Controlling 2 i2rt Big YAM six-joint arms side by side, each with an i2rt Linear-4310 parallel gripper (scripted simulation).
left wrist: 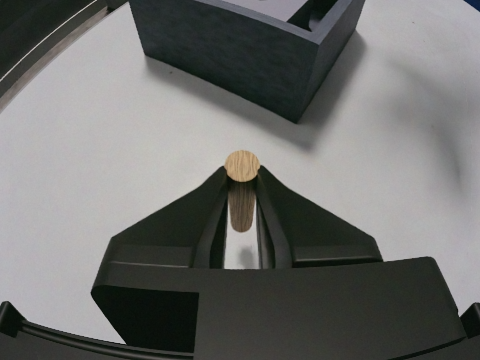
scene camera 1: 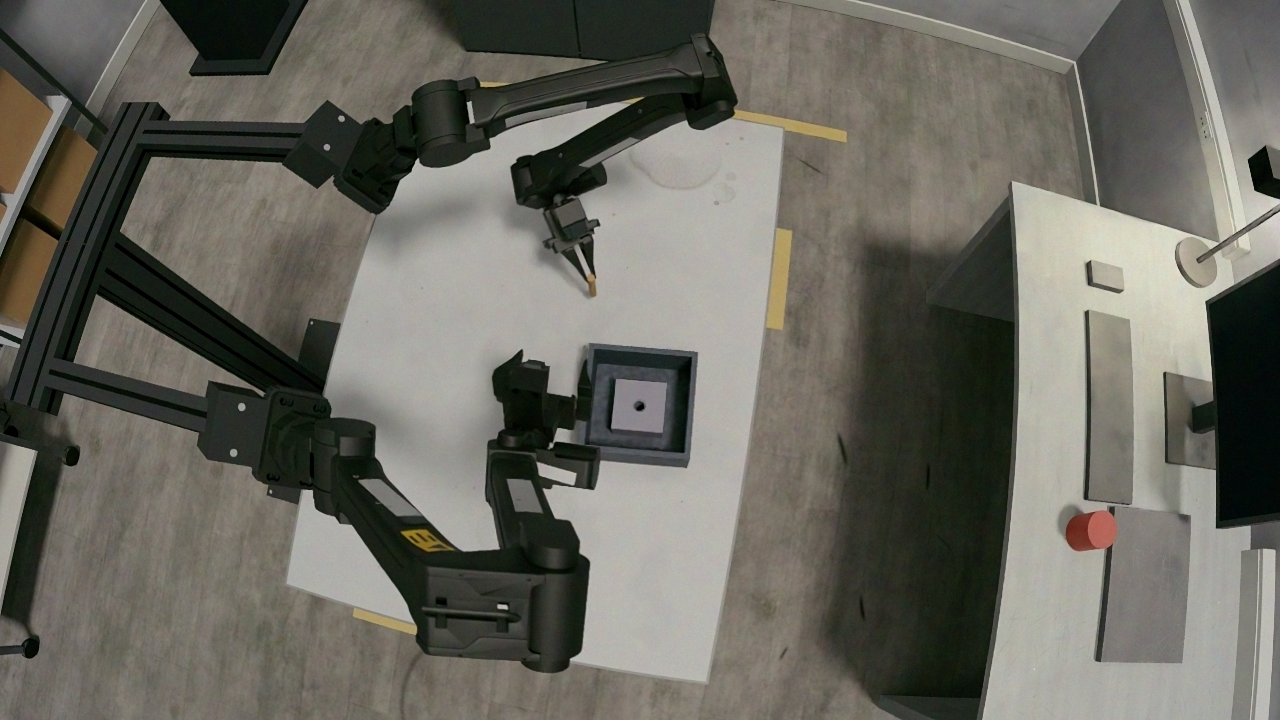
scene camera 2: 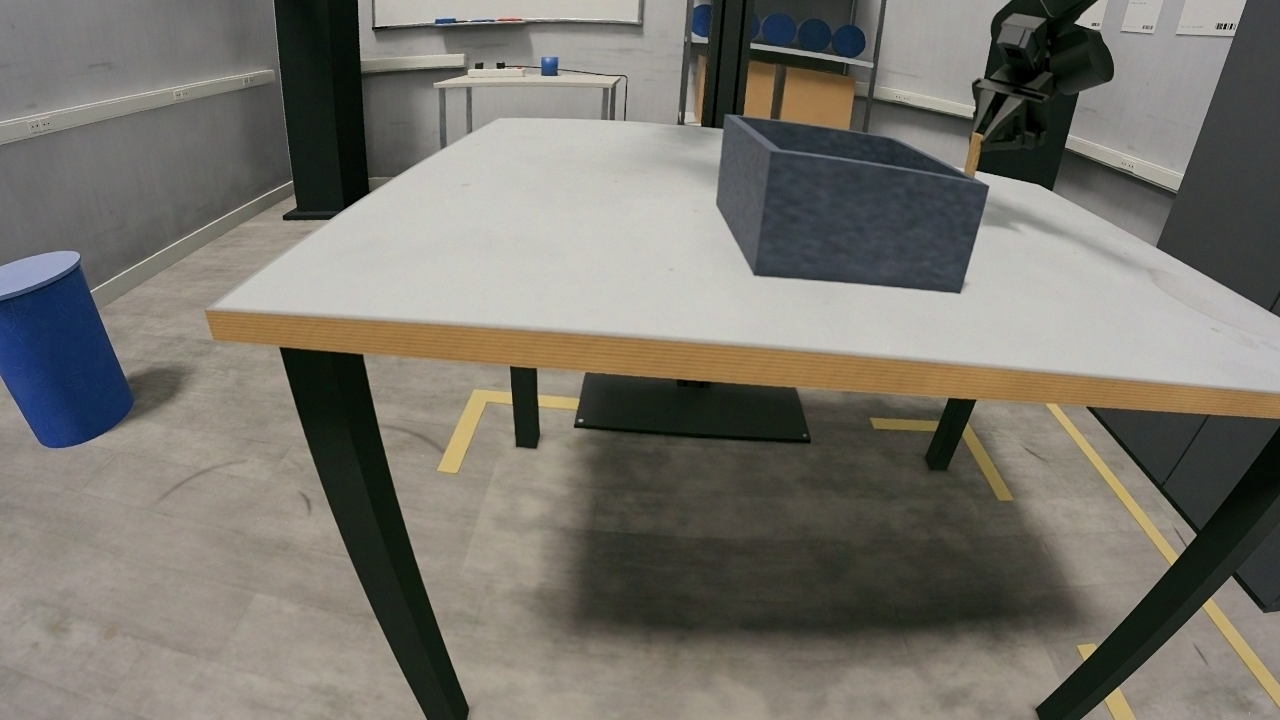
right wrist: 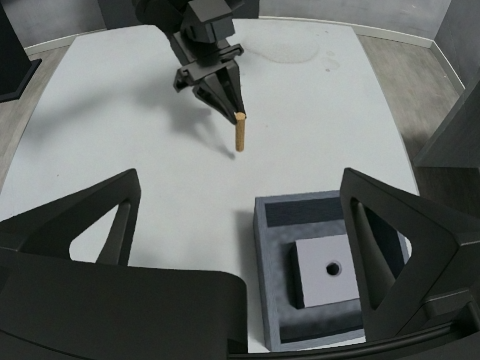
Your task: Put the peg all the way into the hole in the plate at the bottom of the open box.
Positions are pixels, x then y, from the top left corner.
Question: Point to a dark box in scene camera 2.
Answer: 809, 211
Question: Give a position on a dark box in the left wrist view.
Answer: At 278, 66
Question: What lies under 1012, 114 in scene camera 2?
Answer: My left gripper.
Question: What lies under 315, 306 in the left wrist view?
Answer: My left gripper.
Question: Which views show my right gripper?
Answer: Scene camera 1 and the right wrist view only.
